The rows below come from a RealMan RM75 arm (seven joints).
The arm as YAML. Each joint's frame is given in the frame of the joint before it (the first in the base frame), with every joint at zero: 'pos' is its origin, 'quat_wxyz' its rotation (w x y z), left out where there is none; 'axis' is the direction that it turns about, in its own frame. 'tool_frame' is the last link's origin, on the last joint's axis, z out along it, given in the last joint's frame.
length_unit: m
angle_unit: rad
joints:
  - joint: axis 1
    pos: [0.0, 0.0, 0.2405]
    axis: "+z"
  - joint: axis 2
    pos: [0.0, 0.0, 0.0]
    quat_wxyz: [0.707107, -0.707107, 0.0, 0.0]
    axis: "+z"
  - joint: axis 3
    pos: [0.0, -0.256, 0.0]
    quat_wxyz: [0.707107, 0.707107, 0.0, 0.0]
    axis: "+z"
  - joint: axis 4
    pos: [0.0, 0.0, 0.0]
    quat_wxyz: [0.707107, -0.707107, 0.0, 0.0]
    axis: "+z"
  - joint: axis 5
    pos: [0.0, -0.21, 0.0]
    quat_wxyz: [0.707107, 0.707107, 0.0, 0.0]
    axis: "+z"
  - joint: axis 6
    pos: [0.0, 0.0, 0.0]
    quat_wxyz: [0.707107, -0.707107, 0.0, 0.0]
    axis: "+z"
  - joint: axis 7
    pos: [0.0, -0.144, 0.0]
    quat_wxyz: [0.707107, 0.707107, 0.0, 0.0]
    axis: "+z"
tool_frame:
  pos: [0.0, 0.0, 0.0]
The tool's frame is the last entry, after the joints.
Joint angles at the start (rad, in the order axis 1, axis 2, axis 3, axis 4, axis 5, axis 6, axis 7):
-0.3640 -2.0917 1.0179 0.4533 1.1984 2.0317 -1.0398
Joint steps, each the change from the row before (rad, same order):
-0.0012 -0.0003 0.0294 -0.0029 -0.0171 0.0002 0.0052
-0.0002 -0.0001 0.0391 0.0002 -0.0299 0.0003 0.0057
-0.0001 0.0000 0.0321 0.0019 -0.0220 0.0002 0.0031
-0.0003 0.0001 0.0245 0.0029 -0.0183 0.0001 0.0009
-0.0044 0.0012 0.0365 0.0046 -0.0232 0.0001 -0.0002
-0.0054 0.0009 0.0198 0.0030 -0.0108 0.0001 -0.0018
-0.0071 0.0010 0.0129 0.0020 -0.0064 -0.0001 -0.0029
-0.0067 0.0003 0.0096 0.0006 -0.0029 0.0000 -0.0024
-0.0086 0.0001 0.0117 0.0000 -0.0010 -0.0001 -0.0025
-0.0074 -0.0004 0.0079 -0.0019 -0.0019 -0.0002 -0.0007
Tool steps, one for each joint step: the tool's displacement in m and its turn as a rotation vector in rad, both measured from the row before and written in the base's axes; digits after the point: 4 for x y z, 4 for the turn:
0.0021 -0.0010 -0.0024 -0.0088 -0.0026 -0.0111
0.0028 -0.0010 -0.0019 -0.0056 -0.0071 -0.0138
0.0024 -0.0009 -0.0017 -0.0070 -0.0040 -0.0125
0.0020 -0.0005 -0.0010 -0.0050 -0.0040 -0.0099
0.0037 -0.0001 -0.0016 -0.0113 -0.0026 -0.0194
0.0027 0.0004 -0.0009 -0.0087 -0.0002 -0.0140
0.0025 0.0010 -0.0006 -0.0076 0.0006 -0.0122
0.0022 0.0008 -0.0008 -0.0077 0.0012 -0.0104
0.0026 0.0008 -0.0014 -0.0111 0.0031 -0.0133
0.0021 0.0008 -0.0011 -0.0070 0.0008 -0.0088

